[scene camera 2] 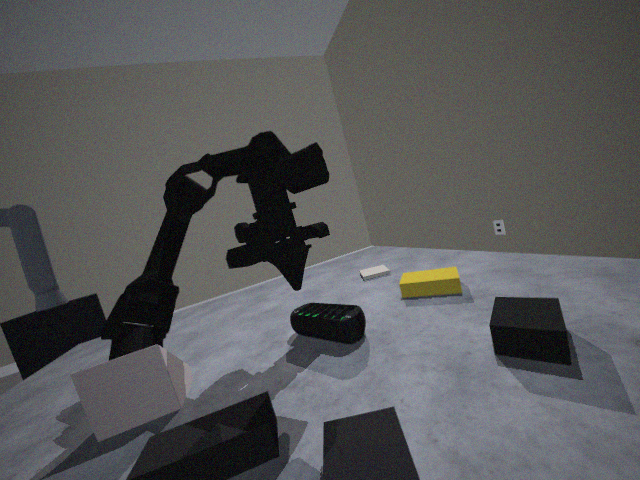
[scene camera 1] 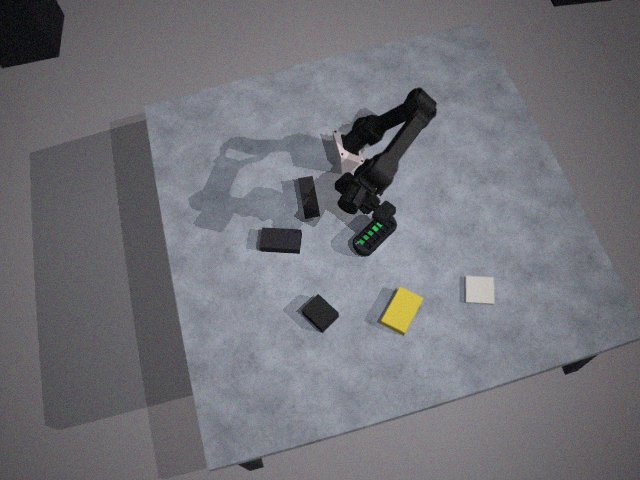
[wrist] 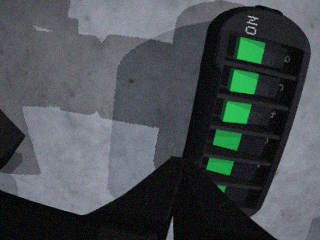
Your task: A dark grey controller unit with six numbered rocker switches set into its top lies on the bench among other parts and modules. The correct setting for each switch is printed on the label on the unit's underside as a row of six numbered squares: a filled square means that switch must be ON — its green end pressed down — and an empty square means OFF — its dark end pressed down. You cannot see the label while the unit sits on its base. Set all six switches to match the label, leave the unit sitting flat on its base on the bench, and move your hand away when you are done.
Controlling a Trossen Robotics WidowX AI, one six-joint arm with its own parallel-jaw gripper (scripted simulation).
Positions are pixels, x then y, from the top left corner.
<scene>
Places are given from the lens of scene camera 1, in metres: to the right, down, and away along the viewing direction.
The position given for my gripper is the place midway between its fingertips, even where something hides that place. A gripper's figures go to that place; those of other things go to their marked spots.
my gripper (scene camera 1: 364,212): 0.13, -0.08, 1.76
yellow block (scene camera 1: 405,305): 0.24, 0.19, 1.70
</scene>
